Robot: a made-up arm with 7 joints. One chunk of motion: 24 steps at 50 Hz.
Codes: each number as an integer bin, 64 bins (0 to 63) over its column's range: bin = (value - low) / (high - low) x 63, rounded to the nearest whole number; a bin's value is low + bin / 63 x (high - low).
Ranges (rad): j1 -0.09..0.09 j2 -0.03..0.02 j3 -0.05..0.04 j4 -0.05..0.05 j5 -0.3..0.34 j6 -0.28..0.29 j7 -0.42..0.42
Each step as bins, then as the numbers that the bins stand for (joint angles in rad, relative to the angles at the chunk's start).
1 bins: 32 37 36 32 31 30 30
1 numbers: 0.0014 -0.0006 0.0014 0.0008 0.0149 -0.0086 -0.0200
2 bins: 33 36 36 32 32 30 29
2 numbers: 0.0043 -0.0014 0.0014 0.0008 0.0251 -0.0086 -0.0333
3 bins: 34 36 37 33 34 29 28
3 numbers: 0.0071 -0.0014 0.0029 0.0024 0.0454 -0.0176 -0.0467
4 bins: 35 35 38 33 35 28 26
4 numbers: 0.0100 -0.0022 0.0043 0.0024 0.0556 -0.0267 -0.0733
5 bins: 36 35 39 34 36 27 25
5 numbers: 0.0129 -0.0022 0.0057 0.0040 0.0657 -0.0357 -0.0867
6 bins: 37 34 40 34 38 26 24
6 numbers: 0.0157 -0.0030 0.0071 0.0040 0.0860 -0.0448 -0.1000
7 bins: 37 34 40 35 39 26 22
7 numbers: 0.0157 -0.0030 0.0071 0.0056 0.0962 -0.0448 -0.1267
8 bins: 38 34 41 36 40 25 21
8 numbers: 0.0186 -0.0030 0.0086 0.0071 0.1063 -0.0538 -0.1400
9 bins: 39 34 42 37 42 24 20
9 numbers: 0.0214 -0.0030 0.0100 0.0087 0.1267 -0.0629 -0.1533
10 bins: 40 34 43 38 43 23 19
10 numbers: 0.0243 -0.0030 0.0114 0.0103 0.1368 -0.0719 -0.1667
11 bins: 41 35 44 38 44 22 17
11 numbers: 0.0271 -0.0022 0.0129 0.0103 0.1470 -0.0810 -0.1933
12 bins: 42 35 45 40 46 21 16
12 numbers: 0.0300 -0.0022 0.0143 0.0135 0.1673 -0.0900 -0.2067
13 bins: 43 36 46 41 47 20 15
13 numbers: 0.0329 -0.0014 0.0157 0.0151 0.1775 -0.0990 -0.2200
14 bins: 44 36 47 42 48 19 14
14 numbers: 0.0357 -0.0014 0.0171 0.0167 0.1876 -0.1081 -0.2333
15 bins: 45 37 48 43 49 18 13
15 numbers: 0.0386 -0.0006 0.0186 0.0183 0.1978 -0.1171 -0.2467
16 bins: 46 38 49 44 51 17 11
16 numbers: 0.0414 0.0002 0.0200 0.0198 0.2181 -0.1262 -0.2733
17 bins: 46 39 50 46 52 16 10
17 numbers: 0.0414 0.0010 0.0214 0.0230 0.2283 -0.1352 -0.2867
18 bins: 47 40 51 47 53 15 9
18 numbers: 0.0443 0.0017 0.0229 0.0246 0.2384 -0.1443 -0.3000
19 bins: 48 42 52 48 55 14 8
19 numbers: 0.0471 0.0033 0.0243 0.0262 0.2587 -0.1533 -0.3133
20 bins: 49 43 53 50 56 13 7
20 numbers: 0.0500 0.0041 0.0257 0.0294 0.2689 -0.1624 -0.3267
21 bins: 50 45 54 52 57 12 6
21 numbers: 0.0529 0.0057 0.0271 0.0325 0.2790 -0.1714 -0.3400
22 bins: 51 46 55 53 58 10 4
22 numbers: 0.0557 0.0065 0.0286 0.0341 0.2892 -0.1895 -0.3667
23 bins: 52 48 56 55 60 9 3
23 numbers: 0.0586 0.0081 0.0300 0.0373 0.3095 -0.1986 -0.3800
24 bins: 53 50 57 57 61 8 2
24 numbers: 0.0614 0.0097 0.0314 0.0405 0.3197 -0.2076 -0.3933
